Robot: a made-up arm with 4 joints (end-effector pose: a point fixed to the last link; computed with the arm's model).
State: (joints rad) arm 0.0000 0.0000 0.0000 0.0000
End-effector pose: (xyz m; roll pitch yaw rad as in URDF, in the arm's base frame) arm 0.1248 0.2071 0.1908 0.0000 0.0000 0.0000
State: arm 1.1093 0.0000 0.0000 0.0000
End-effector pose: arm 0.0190 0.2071 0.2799 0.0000 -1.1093 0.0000
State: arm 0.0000 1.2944 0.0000 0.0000
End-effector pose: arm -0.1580 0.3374 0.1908 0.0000 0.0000 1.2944
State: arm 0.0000 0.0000 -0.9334 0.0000
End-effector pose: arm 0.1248 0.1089 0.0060 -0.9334 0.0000 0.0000
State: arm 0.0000 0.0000 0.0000 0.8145
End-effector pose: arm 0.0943 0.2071 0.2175 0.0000 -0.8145 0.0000
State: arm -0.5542 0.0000 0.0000 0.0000
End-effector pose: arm 0.1276 0.2071 0.1190 0.0000 0.5542 0.0000
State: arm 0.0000 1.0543 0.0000 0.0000
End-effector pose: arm -0.0964 0.3433 0.1908 0.0000 0.0000 1.0543
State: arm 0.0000 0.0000 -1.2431 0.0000
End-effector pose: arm 0.1248 0.0447 -0.0259 -1.2431 0.0000 0.0000
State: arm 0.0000 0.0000 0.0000 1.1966
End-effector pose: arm 0.0750 0.2071 0.2198 0.0000 -1.1966 0.0000
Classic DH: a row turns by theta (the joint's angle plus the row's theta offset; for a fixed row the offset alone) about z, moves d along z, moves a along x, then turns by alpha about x. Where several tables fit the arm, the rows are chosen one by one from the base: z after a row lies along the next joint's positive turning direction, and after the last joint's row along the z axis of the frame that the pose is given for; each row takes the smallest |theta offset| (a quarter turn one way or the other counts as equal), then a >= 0, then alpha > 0; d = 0 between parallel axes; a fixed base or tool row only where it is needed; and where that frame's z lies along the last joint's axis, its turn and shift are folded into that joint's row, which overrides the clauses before.
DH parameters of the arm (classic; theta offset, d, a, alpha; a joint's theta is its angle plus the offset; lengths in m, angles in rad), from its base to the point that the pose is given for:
base (fixed): 0 0.1499 0 1.5708
joint 1: 0 -0.0852 -0.1028 -1.5708
joint 2: -1.5708 0.0459 0.1106 -1.5708
joint 3: 1.5708 0.1814 0.027 1.5708
joint 4: 1.5708 -0.2325 0.0462 -1.5708
tool (fixed): 0 0.022 0 0

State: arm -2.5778 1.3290 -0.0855 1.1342
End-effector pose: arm 0.1781 0.2904 0.2032 1.9303 0.8901 0.7502
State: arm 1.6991 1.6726 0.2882 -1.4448
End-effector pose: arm -0.0117 0.2797 -0.1093 -1.6522 0.1700 0.0979
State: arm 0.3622 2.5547 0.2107 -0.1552
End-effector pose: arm -0.3666 0.1134 0.0991 0.0041 0.4547 2.5240
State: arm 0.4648 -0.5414 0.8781 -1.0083
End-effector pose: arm 0.0317 0.0377 0.3785 1.0015 0.1280 0.2894
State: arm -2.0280 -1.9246 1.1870 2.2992
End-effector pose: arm 0.3051 -0.0349 0.1838 -2.2955 -0.2549 1.1041
